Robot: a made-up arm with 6 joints. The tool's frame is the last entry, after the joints. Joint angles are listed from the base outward. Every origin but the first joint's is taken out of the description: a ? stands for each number. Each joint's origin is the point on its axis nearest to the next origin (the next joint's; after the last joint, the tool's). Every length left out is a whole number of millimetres.
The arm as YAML. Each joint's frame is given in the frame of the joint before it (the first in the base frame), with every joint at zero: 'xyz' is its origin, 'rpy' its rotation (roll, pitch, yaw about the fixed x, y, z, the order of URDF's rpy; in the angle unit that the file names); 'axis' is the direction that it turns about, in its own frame. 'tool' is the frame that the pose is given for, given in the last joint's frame.
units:
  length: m
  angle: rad
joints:
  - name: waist
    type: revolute
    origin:
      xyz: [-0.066, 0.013, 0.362]
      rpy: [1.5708, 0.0, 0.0]
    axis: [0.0, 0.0, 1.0]
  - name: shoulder
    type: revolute
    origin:
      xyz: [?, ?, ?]
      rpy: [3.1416, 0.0, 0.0]
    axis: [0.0, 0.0, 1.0]
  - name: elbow
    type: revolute
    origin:
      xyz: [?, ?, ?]
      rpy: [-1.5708, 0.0, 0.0]
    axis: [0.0, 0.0, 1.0]
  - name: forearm
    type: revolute
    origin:
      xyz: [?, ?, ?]
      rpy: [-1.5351, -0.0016, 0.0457]
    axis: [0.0, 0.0, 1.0]
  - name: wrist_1
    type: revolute
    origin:
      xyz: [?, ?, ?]
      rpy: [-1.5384, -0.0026, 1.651]
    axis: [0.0, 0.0, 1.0]
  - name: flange
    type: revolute
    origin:
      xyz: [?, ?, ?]
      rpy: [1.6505, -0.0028, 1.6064]
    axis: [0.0, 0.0, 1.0]
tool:
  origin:
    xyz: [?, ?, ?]
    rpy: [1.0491, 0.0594, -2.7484]
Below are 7 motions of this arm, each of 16 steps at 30 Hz.
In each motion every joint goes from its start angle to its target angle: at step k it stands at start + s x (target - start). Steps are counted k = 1, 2, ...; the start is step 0. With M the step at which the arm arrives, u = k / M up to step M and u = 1 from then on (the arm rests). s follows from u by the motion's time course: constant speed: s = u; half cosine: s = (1 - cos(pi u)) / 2; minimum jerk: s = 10 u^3 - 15 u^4 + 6 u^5.
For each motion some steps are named. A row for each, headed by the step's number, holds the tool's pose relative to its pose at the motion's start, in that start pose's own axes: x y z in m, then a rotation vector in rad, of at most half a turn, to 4 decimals.
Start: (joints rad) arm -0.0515 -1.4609 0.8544 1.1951 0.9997 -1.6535
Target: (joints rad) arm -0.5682 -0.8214 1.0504 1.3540 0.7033 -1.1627
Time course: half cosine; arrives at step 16
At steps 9, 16:
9: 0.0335 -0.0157 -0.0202 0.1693 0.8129 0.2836
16: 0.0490 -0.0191 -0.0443 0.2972 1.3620 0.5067

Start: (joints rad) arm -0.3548 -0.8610 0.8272 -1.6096 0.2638 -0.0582
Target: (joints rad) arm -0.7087 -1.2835 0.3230 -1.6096 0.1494 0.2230
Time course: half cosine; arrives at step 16
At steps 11, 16:
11: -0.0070 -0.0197 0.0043 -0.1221 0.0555 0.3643
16: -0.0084 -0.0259 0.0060 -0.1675 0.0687 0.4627

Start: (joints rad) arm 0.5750 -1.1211 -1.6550 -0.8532 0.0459 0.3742
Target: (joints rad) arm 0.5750 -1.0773 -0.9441 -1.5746 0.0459 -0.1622
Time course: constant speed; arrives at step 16
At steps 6, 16:
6: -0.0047 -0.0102 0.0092 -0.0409 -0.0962 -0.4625
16: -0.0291 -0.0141 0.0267 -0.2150 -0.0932 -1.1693

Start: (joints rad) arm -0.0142 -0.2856 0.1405 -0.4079 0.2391 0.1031
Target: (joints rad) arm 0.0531 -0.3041 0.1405 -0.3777 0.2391 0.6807
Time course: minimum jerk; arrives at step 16
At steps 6, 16:
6: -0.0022 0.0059 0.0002 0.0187 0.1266 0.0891
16: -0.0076 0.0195 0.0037 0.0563 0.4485 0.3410

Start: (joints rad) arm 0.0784 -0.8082 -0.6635 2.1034 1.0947 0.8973
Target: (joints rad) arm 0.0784 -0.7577 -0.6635 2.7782 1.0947 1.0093
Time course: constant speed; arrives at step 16
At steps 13, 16:
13: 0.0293 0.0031 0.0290 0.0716 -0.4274 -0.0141
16: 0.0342 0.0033 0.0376 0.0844 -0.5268 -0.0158

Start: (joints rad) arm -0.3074 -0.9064 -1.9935 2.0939 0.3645 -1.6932
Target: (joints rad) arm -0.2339 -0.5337 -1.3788 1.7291 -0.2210 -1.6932
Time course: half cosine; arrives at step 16
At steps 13, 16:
13: 0.0463 -0.0074 -0.0191 0.0016 -0.1375 0.2713
16: 0.0517 -0.0065 -0.0206 0.0009 -0.1697 0.2917

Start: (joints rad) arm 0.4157 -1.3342 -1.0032 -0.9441 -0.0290 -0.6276
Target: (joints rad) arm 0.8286 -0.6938 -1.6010 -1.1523 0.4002 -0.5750
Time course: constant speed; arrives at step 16
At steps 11, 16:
11: 0.0072 -0.0293 -0.0116 -0.0716 0.0408 0.6929
16: 0.0108 -0.0331 -0.0162 -0.0532 0.0739 1.0104

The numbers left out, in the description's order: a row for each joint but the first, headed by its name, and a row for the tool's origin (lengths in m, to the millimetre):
shoulder: 0.004 -0.046 0.0
elbow: 0.061 0.055 0.0
forearm: 0.059 -0.023 0.0
wrist_1: 0.033 0.005 0.0
flange: -0.086 0.012 0.0
tool: 0.008 -0.024 0.0

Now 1 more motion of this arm.
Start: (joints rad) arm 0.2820 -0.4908 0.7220 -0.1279 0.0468 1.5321
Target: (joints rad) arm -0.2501 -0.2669 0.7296 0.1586 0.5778 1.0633
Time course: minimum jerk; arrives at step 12
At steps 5, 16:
5: -0.0327 -0.0554 0.0124 -0.3117 -0.0793 -0.2658
16: -0.1149 -0.1193 0.0664 -0.9893 -0.1904 -0.5618

